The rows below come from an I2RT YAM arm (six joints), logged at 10 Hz.
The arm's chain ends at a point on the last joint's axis. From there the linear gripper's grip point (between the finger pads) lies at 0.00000 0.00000 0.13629 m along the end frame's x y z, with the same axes.
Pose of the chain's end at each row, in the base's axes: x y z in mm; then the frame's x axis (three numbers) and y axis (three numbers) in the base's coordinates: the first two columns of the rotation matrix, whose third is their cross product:
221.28 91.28 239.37 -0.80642 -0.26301 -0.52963 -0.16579 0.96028 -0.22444
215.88 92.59 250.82 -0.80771 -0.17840 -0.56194 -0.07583 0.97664 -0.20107
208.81 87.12 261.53 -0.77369 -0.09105 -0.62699 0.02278 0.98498 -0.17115
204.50 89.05 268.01 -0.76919 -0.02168 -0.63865 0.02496 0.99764 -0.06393
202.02 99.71 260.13 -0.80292 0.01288 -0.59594 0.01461 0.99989 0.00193
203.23 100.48 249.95 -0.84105 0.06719 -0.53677 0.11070 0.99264 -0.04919
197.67 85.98 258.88 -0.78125 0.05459 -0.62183 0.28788 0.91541 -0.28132
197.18 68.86 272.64 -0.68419 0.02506 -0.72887 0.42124 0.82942 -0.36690
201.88 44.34 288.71 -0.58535 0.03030 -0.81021 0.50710 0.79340 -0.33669
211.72 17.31 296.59 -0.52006 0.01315 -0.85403 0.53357 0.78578 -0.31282
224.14 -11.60 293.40 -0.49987 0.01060 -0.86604 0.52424 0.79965 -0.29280
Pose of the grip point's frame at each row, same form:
298.64 78.58 127.89 -0.80642 -0.26301 -0.52963 -0.16579 0.96028 -0.22444
295.57 76.26 141.46 -0.80771 -0.17840 -0.56194 -0.07583 0.97664 -0.20107
295.10 67.13 157.95 -0.77369 -0.09105 -0.62699 0.02278 0.98498 -0.17115
291.53 80.18 163.50 -0.76919 -0.02168 -0.63865 0.02496 0.99764 -0.06393
283.24 98.73 150.69 -0.80292 0.01288 -0.59594 0.01461 0.99989 0.00193
275.40 86.74 135.15 -0.84105 0.06719 -0.53677 0.11070 0.99264 -0.04919
273.16 31.63 159.27 -0.78125 0.05459 -0.62183 0.28788 0.91541 -0.28132
278.32 -7.20 193.86 -0.68419 0.02506 -0.72887 0.42124 0.82942 -0.36690
288.10 -38.52 223.32 -0.58535 0.03030 -0.81021 0.50710 0.79340 -0.33669
302.62 -66.97 239.94 -0.52006 0.01315 -0.85403 0.53357 0.78578 -0.31282
318.10 -93.43 238.16 -0.49987 0.01060 -0.86604 0.52424 0.79965 -0.29280

